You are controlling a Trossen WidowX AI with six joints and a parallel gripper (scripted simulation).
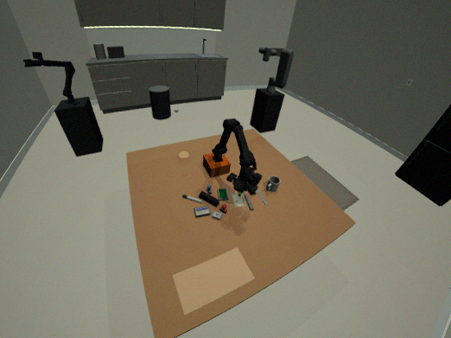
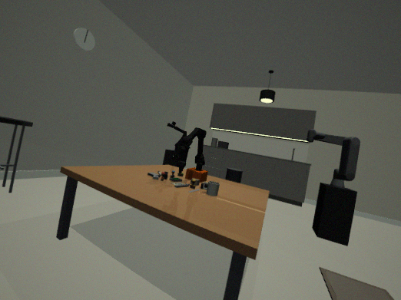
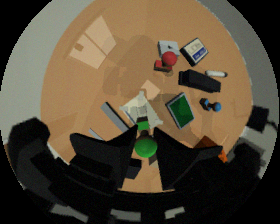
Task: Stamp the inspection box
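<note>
My gripper tip is 80 mm above the bolt, 60 mm to the right of it and 60 mm past it. Round my gripper tip: grey bar: 80 mm below, 60 mm to the left, 40 mm ahead; inspection card: 90 mm below, 10 mm to the left; PASS stamp: 10 mm to the left.
</note>
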